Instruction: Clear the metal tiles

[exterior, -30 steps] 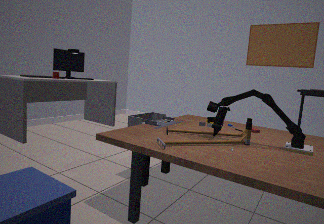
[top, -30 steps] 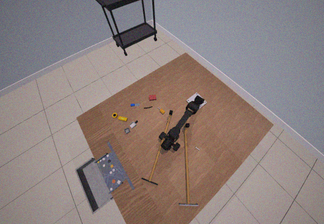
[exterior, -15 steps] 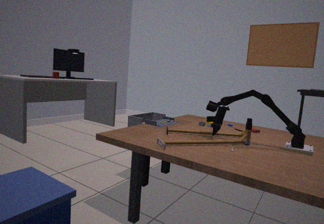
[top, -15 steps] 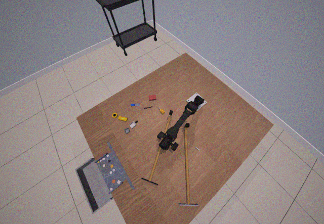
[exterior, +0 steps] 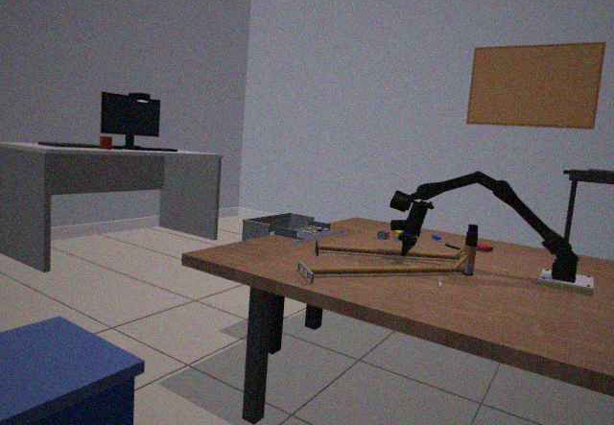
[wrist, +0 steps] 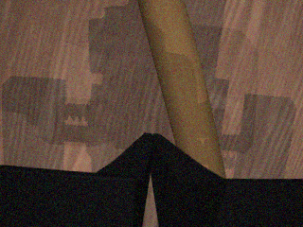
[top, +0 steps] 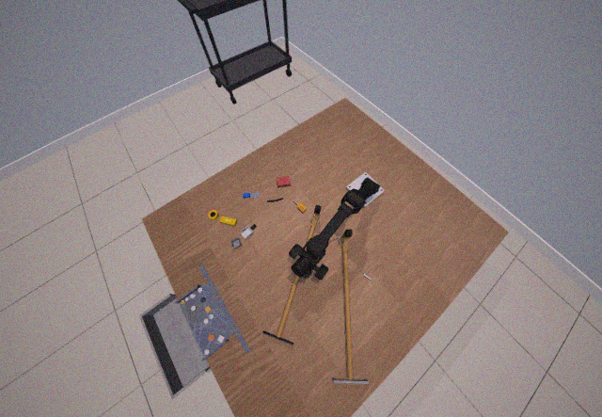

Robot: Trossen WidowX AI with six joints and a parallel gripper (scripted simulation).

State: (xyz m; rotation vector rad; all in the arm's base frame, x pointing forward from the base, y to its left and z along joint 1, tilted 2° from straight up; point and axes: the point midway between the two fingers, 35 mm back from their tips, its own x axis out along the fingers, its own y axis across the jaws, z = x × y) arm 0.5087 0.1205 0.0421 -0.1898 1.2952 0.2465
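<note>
Right now the long scraper is 30 mm ahead of my gripper tip, 10 mm to the right of it and 50 mm above it. Also, from my gripper tip: scoop (130 mm ahead, 320 mm to the right, 10 mm below); then yellow ribbed bit (160 mm behind, 270 mm to the right); then long yellow-handled tool (70 mm behind, 230 mm to the left, 50 mm above).
</note>
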